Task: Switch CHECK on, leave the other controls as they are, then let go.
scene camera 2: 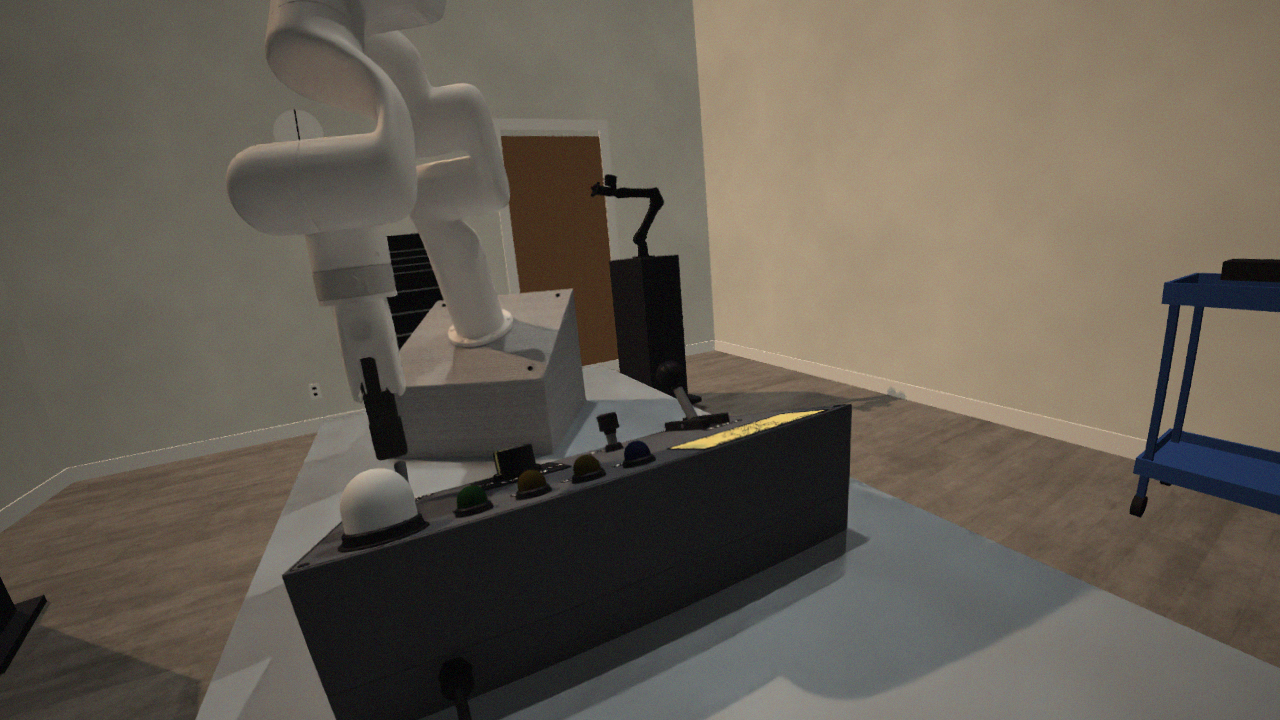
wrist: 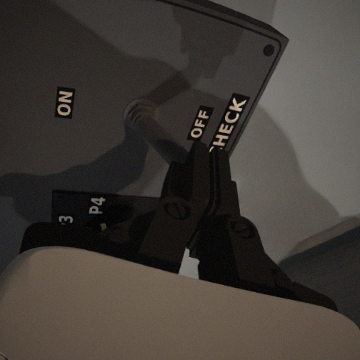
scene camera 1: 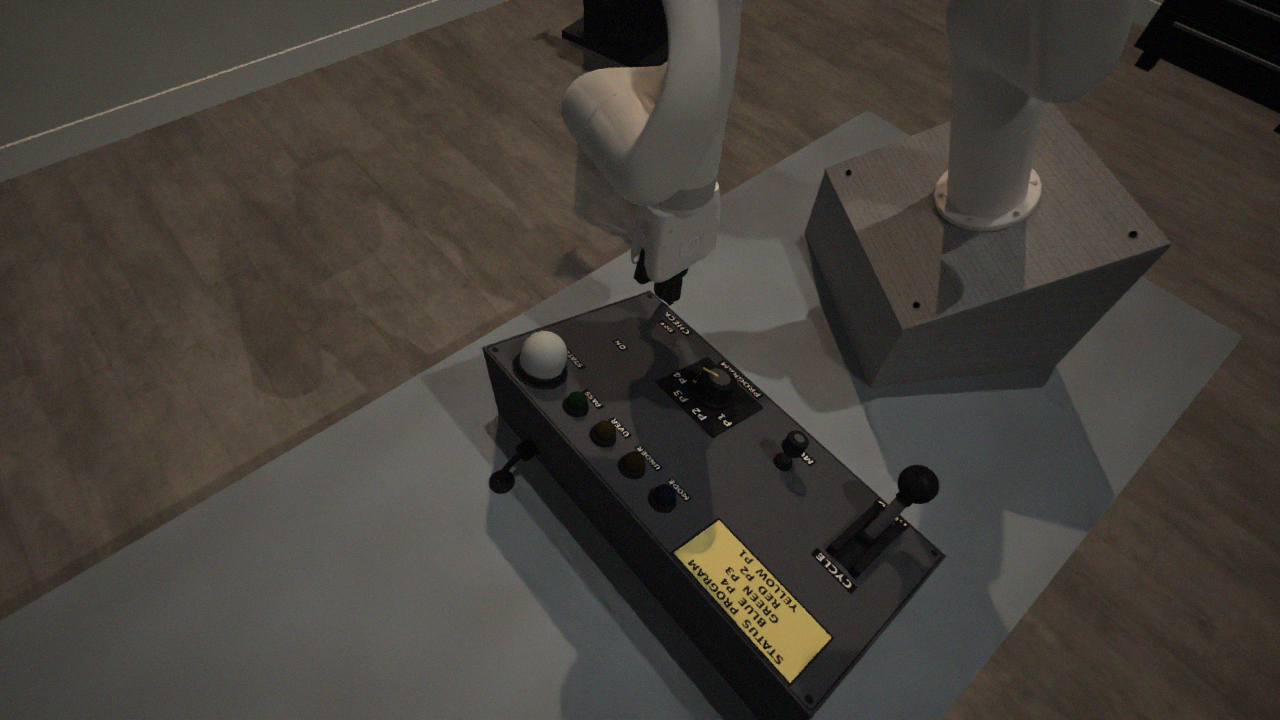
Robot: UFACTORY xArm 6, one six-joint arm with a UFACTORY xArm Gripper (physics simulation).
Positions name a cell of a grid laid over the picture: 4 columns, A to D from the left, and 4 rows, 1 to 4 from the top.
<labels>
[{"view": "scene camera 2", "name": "my gripper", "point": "B3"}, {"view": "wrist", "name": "my gripper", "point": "C2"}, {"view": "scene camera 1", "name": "my gripper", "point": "C2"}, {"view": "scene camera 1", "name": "ball-topped cycle lever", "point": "C3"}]
</labels>
